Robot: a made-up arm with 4 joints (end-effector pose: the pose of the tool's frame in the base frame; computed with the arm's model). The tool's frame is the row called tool. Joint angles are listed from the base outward.
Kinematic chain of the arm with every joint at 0, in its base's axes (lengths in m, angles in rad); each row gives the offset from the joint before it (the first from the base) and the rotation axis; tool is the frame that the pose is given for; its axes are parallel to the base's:
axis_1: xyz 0 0 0.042 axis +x
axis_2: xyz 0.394 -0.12 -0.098 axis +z
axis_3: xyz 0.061 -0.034 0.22 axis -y
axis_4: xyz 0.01 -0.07 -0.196 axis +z
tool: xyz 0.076 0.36 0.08
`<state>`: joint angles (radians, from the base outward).
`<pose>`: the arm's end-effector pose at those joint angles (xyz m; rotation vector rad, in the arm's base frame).
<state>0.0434 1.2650 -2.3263 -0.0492</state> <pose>0.1254 -0.1396 0.1622 -1.4426 1.8810 0.6310</pose>
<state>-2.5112 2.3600 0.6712 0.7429</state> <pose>0.2485 0.1754 0.2681 0.1552 2.2728 1.3984</pose>
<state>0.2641 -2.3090 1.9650 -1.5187</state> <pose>0.2582 -0.1623 0.5279 0.9865 1.9969 1.7859</pose>
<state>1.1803 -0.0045 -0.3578 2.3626</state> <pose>0.1348 -0.2705 -0.3069 0.9566 -1.2451 2.1928</pose>
